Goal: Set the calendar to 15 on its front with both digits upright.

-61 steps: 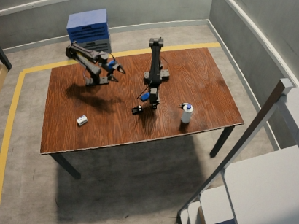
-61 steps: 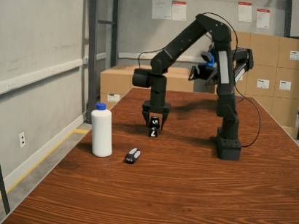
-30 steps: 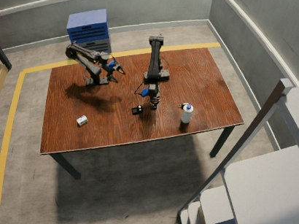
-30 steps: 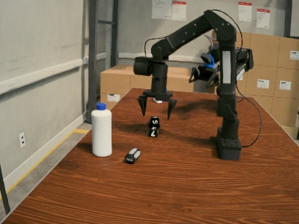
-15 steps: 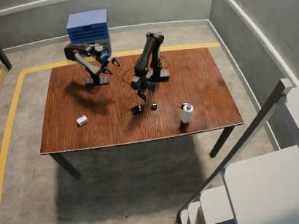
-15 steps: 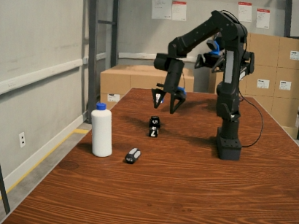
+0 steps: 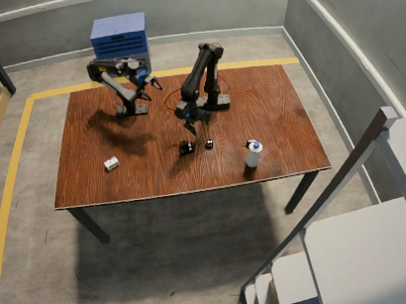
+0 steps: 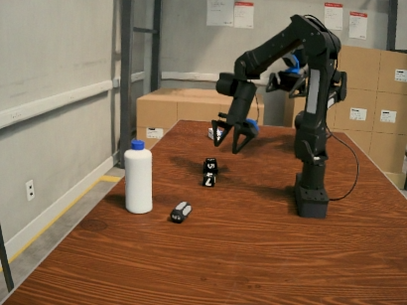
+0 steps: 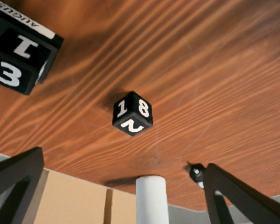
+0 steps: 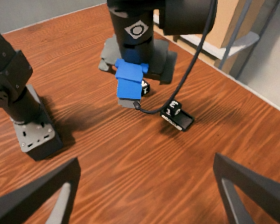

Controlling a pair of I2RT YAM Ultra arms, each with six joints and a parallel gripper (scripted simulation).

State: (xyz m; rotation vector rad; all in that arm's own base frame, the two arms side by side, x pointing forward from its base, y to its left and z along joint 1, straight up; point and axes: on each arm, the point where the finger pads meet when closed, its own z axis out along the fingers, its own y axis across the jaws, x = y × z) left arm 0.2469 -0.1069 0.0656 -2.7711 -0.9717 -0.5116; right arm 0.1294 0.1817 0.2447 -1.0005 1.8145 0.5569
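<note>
Right now the black calendar tray is 60 mm ahead of my left hand, 80 mm to the right of it and 100 mm below it. From my left hand the other things lie so: white bottle 160 mm ahead, 260 mm to the left, 20 mm below.
</note>
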